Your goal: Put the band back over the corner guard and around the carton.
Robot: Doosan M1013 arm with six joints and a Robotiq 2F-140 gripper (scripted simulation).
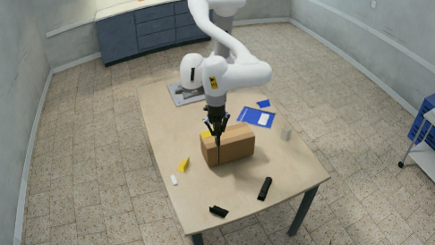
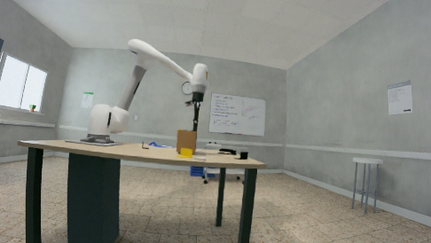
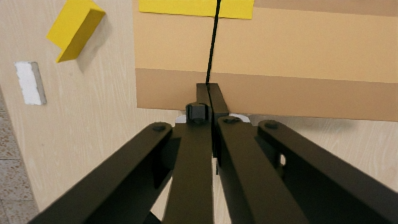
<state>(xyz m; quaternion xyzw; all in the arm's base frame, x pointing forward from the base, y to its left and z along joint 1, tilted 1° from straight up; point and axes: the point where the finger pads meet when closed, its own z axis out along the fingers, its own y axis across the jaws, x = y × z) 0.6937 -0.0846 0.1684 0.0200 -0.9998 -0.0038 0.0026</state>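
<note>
Right now the brown carton is 100 mm below my hand, 70 mm to the left of it and 40 mm behind it. The rest, counted from my hand: white block (250 mm to the right, 180 mm below, 30 mm ahead); blue folder (350 mm to the left, 260 mm behind, 180 mm below).
</note>
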